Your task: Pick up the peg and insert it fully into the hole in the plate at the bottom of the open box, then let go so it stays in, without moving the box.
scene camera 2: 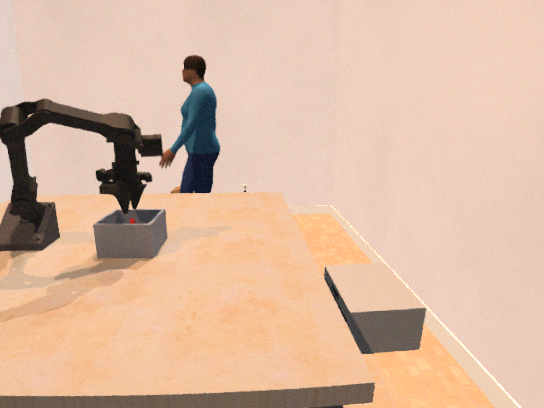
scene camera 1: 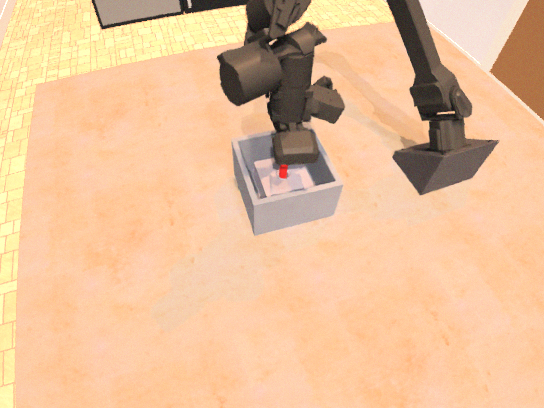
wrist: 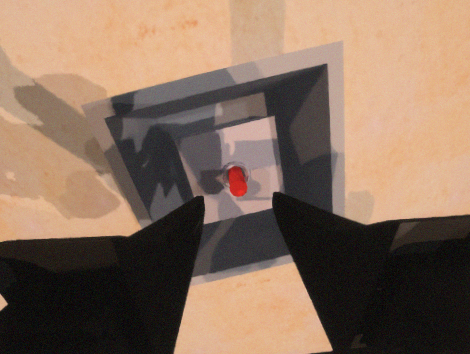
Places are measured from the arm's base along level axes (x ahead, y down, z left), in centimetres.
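Where they show: gripper, fingertip midpoint: (scene camera 2: pixel 130 211) (wrist: pixel 238 200); arm's base at its link origin: (scene camera 2: pixel 33 213) (scene camera 1: pixel 448 148).
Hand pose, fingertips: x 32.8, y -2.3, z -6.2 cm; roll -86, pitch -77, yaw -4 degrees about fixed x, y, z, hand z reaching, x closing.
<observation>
Things, the pixels of their centre, and the offset from my fingertips. Level surfaces: height alone.
- red peg at the middle of its body: (wrist: pixel 235 173) (scene camera 1: pixel 282 177) (scene camera 2: pixel 133 232) dx +0.3, dy +6.5, dz +0.2 cm
- pale plate at the middle of its body: (wrist: pixel 234 168) (scene camera 1: pixel 282 182) dx +0.2, dy +7.9, dz +0.2 cm
- open grey box at the middle of its body: (wrist: pixel 235 172) (scene camera 1: pixel 283 177) (scene camera 2: pixel 133 232) dx +0.2, dy +6.4, dz +0.2 cm
- wooden table at its surface level: dy +11.3 cm
The red peg (scene camera 1: pixel 283 171) (scene camera 2: pixel 132 220) (wrist: pixel 237 182) stands roughly upright, its lower end inside the ring of the hole in the pale plate (scene camera 1: pixel 299 179) (wrist: pixel 255 130). Its upper part sticks up above the plate; how deep it sits cannot be told. The plate lies at the bottom of the open grey box (scene camera 1: pixel 295 215) (scene camera 2: pixel 125 242) (wrist: pixel 337 100). My gripper (scene camera 2: pixel 130 210) (wrist: pixel 238 200) is open and empty, pointing down. Its fingertips are above the peg, near the height of the box rim, apart from the peg. In scene camera 1 the gripper body hides the fingertips.
The box walls surround the plate and peg. The box stands on the wooden table (scene camera 1: pixel 150 280) (scene camera 2: pixel 225 310). The arm's base (scene camera 1: pixel 445 167) (scene camera 2: pixel 32 232) stands beside the box. A grey block (scene camera 2: pixel 387 327) is past the table's edge, and a person (scene camera 2: pixel 200 120) stands behind the table.
</observation>
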